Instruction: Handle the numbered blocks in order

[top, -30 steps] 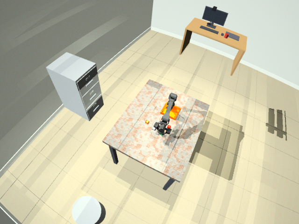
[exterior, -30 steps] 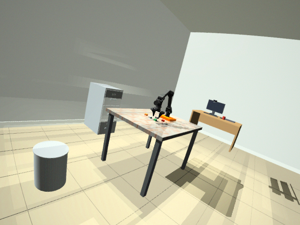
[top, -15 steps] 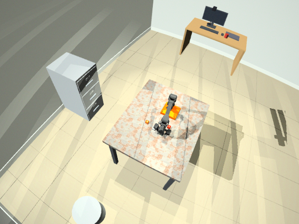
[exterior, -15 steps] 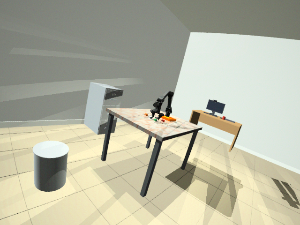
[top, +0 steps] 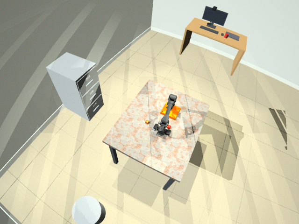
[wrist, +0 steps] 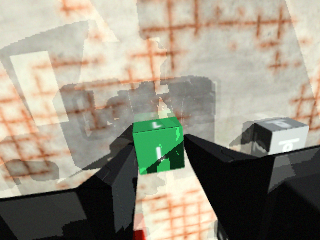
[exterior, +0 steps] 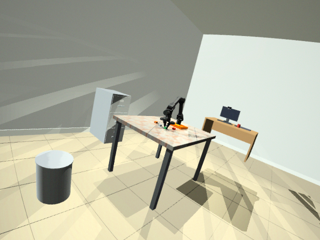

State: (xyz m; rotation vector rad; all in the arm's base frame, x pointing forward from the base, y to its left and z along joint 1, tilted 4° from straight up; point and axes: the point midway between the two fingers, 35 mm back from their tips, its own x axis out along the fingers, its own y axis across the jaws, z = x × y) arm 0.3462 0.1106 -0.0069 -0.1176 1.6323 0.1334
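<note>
Right now my gripper tip is right at the green block. From my gripper tip the other things lie so: orange block 20 mm behind, 210 mm to the right; black block 110 mm behind, 90 mm to the right; red block 120 mm behind, 30 mm to the left.
</note>
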